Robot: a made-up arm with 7 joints. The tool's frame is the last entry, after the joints. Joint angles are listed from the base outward. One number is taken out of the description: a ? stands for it. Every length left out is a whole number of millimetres.
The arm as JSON. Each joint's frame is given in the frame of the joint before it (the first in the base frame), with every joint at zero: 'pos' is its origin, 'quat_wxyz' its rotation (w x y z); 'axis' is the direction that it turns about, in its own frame. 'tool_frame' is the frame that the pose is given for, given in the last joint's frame.
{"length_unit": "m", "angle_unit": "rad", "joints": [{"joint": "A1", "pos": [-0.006, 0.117, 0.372], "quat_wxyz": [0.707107, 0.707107, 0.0, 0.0], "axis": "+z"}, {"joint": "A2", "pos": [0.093, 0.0, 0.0], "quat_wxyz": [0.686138, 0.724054, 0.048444, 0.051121], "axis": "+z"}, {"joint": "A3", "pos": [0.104, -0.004, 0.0], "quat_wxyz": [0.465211, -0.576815, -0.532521, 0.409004], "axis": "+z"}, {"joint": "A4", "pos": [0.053, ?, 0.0], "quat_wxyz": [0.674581, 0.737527, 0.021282, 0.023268], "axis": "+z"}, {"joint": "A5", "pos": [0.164, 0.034, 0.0], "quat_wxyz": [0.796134, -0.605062, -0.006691, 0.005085], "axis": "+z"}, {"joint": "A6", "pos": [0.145, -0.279, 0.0], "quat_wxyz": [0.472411, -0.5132, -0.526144, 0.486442], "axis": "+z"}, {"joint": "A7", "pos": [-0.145, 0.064, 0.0], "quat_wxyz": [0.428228, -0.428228, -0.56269, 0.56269], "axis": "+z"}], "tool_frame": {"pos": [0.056, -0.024, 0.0], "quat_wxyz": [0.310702, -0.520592, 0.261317, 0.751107]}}
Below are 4 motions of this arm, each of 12 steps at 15 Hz.
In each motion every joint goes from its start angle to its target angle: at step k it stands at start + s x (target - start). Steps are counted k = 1, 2, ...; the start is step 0. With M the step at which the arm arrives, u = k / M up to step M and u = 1 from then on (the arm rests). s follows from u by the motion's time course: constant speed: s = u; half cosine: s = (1 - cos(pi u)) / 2; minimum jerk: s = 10 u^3 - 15 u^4 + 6 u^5.
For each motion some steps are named. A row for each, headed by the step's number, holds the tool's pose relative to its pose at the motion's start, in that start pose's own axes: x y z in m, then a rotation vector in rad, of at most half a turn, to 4 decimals.
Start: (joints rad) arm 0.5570 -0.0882 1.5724 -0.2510 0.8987 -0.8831 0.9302
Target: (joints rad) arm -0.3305 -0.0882 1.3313 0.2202 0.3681 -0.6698 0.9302
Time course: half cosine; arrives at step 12
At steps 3, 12:
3: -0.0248 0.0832 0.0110 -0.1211 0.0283 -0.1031
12: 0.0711 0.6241 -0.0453 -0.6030 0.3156 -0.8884

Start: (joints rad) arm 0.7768 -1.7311 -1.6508 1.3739 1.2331 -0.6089 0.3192
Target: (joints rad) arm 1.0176 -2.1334 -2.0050 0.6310 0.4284 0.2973 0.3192
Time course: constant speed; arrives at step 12
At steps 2, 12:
2: -0.0500 0.0370 -0.0481 -0.0199 -0.0165 -0.1417
12: -0.1020 0.3660 -0.2303 0.3430 0.1340 -0.9960

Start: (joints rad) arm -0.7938 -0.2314 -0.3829 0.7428 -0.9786 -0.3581 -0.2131
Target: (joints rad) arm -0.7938 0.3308 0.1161 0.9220 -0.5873 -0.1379 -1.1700
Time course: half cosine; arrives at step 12
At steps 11, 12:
11: 0.3193 -0.1114 0.0394 0.8571 0.6321 0.3057
12: 0.3259 -0.1104 0.0408 0.8639 0.6482 0.3070

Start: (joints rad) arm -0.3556 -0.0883 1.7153 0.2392 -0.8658 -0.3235 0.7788
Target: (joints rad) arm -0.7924 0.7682 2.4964 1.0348 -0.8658 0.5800 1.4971
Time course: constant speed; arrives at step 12
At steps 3, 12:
3: -0.0012 -0.0446 0.0853 -0.1675 0.3201 0.2549
12: 0.1025 -0.0929 0.1948 -0.2832 0.9011 1.1946

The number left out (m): 0.085
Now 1 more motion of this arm.
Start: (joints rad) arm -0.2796 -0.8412 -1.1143 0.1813 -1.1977 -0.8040 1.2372
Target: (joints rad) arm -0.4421 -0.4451 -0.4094 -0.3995 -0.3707 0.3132 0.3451
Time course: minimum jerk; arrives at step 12
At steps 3, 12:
3: -0.0041 -0.0107 -0.0150 0.2317 0.0820 0.0551
12: 0.1652 -0.1063 -0.2858 1.4780 1.0840 0.9611

